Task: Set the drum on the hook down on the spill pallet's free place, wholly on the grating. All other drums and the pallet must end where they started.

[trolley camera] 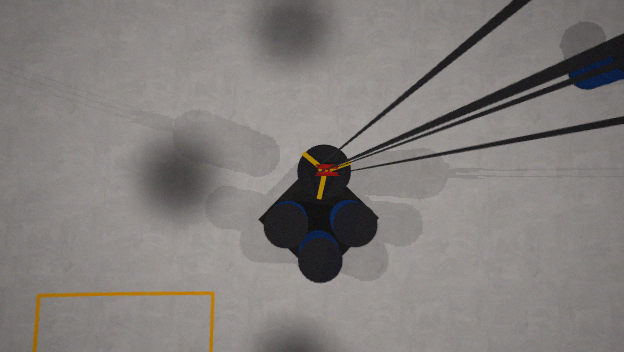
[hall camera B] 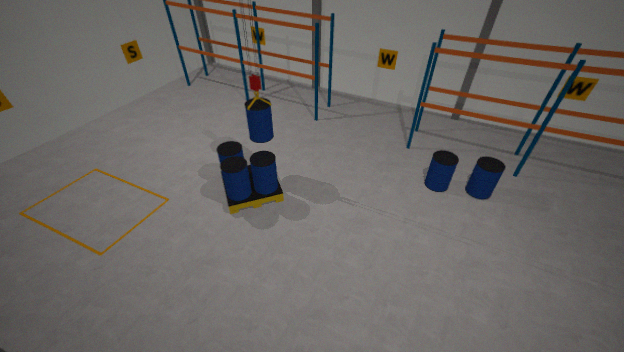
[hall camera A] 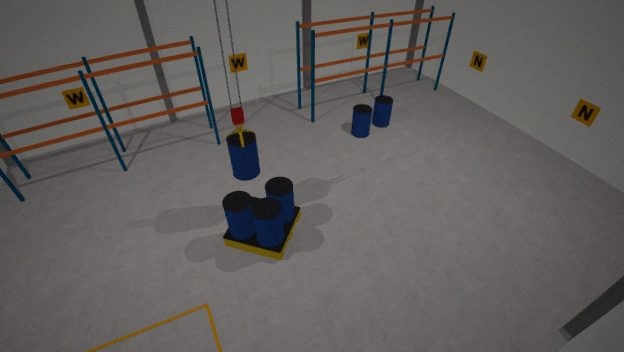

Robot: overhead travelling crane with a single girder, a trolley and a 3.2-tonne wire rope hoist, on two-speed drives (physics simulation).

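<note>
My drum grab (hall camera A: pixel 241 138) (hall camera B: pixel 258 103) (trolley camera: pixel 324 173), yellow with three arms under a red hook block, is shut on a blue drum with a black top (hall camera A: pixel 245 162) (hall camera B: pixel 260 125) (trolley camera: pixel 308 177). The drum hangs upright above the floor. In the trolley view it covers the spill pallet's upper corner, partly over the free place. The yellow pallet with dark grating (hall camera A: pixel 252 248) (hall camera B: pixel 256 201) (trolley camera: pixel 320 211) carries three blue drums: one (hall camera A: pixel 240 218) (trolley camera: pixel 285 226), another (hall camera A: pixel 269 227) (trolley camera: pixel 320 261), and a third (hall camera A: pixel 281 197) (trolley camera: pixel 354 225). The hanging drum's height over them is hard to judge.
Two blue drums, one (hall camera A: pixel 361 122) (hall camera B: pixel 440 173) beside another (hall camera A: pixel 382 112) (hall camera B: pixel 483 180), stand on the floor near a rack (hall camera A: pixel 313 75) (hall camera B: pixel 417 115). A second rack (hall camera A: pixel 102 120) (hall camera B: pixel 316 70) stands along the W wall. A yellow floor outline (hall camera B: pixel 132 184) (trolley camera: pixel 125 294) lies off the pallet's other side.
</note>
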